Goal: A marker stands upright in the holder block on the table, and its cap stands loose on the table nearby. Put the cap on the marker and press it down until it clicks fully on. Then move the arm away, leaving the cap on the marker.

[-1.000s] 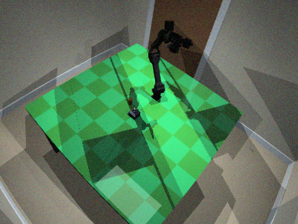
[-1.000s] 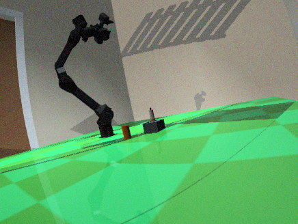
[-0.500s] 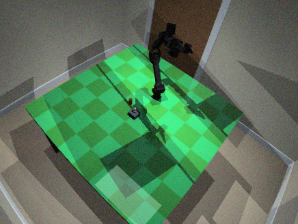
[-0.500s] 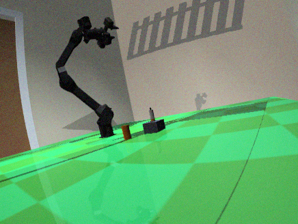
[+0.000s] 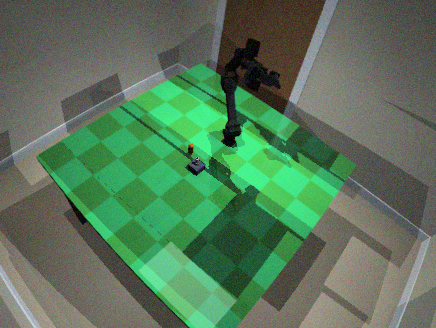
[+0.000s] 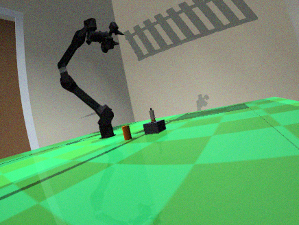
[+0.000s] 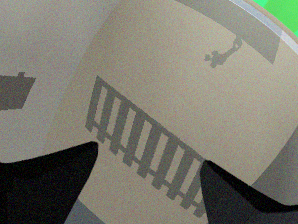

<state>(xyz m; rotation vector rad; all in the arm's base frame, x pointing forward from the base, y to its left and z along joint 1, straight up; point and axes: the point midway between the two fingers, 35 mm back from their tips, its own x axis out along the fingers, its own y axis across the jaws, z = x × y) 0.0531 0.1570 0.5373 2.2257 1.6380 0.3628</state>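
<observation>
Now: the orange cap 51 cm below my gripper tip, 29 cm to the right of it and 15 cm ahead of it. The rest, counted from my gripper tip: dark holder block (52 cm below, 21 cm ahead, 18 cm to the right).
</observation>
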